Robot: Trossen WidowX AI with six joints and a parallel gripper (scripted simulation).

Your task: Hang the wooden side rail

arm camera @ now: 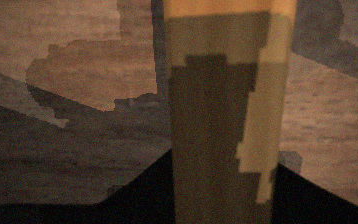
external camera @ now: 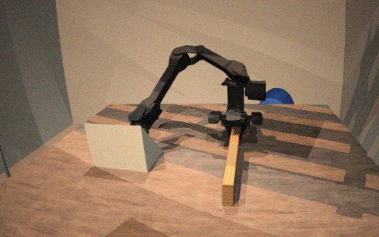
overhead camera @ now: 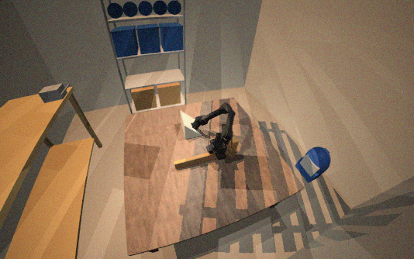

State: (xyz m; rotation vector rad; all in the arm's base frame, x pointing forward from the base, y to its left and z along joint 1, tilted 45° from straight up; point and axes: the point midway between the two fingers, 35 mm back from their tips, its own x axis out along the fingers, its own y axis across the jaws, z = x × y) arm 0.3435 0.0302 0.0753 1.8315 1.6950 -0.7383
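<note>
My gripper tip is now 130 mm to the right of the headboard post and 40 mm below it.
</note>
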